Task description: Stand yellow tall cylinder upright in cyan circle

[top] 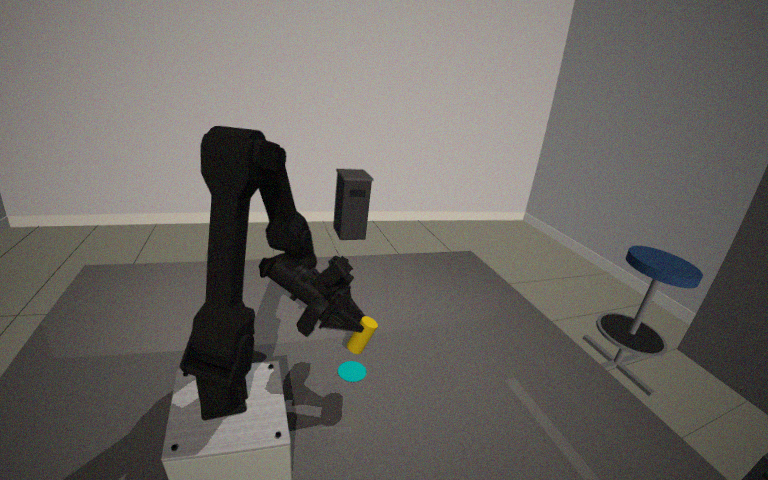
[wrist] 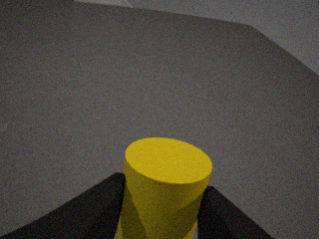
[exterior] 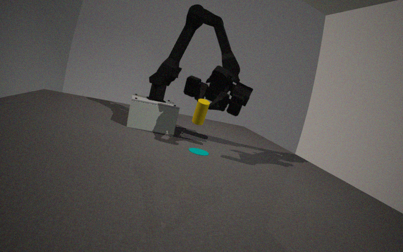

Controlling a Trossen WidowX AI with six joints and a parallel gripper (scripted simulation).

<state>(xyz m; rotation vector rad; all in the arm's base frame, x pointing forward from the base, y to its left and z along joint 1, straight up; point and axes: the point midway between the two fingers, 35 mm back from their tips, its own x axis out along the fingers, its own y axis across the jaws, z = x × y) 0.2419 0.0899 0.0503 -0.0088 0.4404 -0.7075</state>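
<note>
The cyan circle is 1 cm behind my gripper tip, 2 cm to the left of it and 14 cm below it. The rest, counted from my gripper tip: yellow tall cylinder 2 cm below.
</note>
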